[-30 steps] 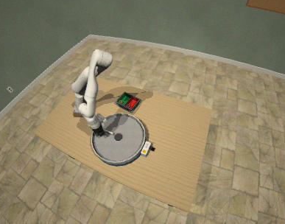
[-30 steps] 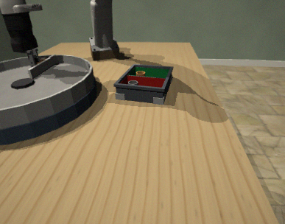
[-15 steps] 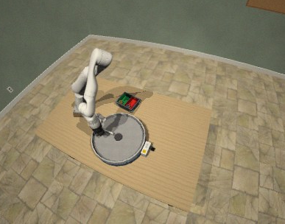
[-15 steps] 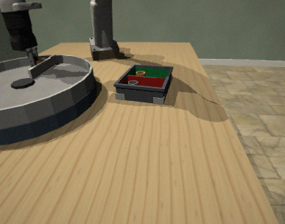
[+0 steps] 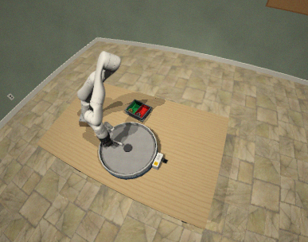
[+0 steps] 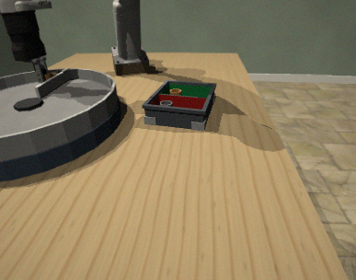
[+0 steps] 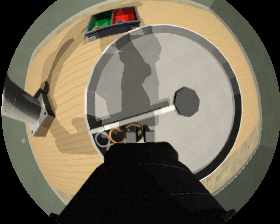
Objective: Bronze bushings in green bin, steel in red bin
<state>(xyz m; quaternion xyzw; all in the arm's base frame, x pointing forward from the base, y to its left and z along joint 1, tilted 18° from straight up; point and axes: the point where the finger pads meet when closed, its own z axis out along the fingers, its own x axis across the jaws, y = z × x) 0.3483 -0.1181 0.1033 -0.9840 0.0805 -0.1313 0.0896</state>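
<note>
The bin lies 39 cm to the left of my hand, 7 cm below it and 4 cm behind it. Also, from my hand: grey turntable 11 cm ahead, 4 cm to the left, 4 cm below.
</note>
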